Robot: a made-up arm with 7 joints. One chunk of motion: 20 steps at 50 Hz.
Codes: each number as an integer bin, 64 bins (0 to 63) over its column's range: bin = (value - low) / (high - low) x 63, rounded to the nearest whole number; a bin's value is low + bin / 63 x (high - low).
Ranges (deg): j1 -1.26..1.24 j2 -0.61..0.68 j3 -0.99..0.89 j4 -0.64..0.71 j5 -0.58..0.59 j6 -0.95..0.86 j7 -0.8..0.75
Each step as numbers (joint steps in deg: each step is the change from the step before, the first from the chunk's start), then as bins.
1 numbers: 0.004 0.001 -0.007 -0.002 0.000 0.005 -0.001
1 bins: 32 30 33 30 31 33 32
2 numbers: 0.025 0.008 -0.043 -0.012 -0.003 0.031 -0.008
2 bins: 32 30 32 29 31 34 32
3 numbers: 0.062 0.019 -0.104 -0.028 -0.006 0.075 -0.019
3 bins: 33 31 30 29 31 36 32
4 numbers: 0.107 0.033 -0.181 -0.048 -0.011 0.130 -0.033
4 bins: 34 31 27 28 31 38 31
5 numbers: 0.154 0.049 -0.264 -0.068 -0.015 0.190 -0.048
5 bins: 36 32 24 27 30 40 31
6 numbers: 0.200 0.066 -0.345 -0.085 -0.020 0.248 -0.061
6 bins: 37 33 22 26 30 42 30
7 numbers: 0.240 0.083 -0.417 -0.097 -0.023 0.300 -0.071
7 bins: 38 34 19 25 30 44 30
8 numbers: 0.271 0.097 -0.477 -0.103 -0.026 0.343 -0.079
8 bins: 39 35 17 25 30 45 29
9 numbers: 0.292 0.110 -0.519 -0.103 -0.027 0.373 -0.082
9 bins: 39 35 16 25 30 46 29
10 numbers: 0.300 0.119 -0.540 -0.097 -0.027 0.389 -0.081
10 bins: 39 36 15 25 30 47 29
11 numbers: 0.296 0.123 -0.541 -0.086 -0.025 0.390 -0.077
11 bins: 39 36 15 26 30 47 29
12 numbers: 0.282 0.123 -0.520 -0.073 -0.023 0.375 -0.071
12 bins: 39 36 16 26 30 46 30
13 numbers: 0.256 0.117 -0.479 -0.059 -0.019 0.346 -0.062
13 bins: 38 36 17 27 30 45 30
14 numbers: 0.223 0.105 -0.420 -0.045 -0.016 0.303 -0.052
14 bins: 37 35 19 28 30 44 30
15 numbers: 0.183 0.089 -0.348 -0.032 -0.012 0.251 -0.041
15 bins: 36 34 22 28 31 42 31
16 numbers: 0.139 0.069 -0.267 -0.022 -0.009 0.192 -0.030
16 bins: 35 33 24 29 31 40 31
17 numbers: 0.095 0.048 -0.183 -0.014 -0.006 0.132 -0.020
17 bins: 34 32 27 29 31 38 32
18 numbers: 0.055 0.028 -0.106 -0.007 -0.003 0.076 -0.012
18 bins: 33 31 30 30 31 36 32
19 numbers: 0.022 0.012 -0.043 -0.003 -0.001 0.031 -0.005
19 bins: 32 30 32 30 31 34 32
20 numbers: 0.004 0.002 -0.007 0.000 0.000 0.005 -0.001
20 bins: 32 30 33 30 31 33 32
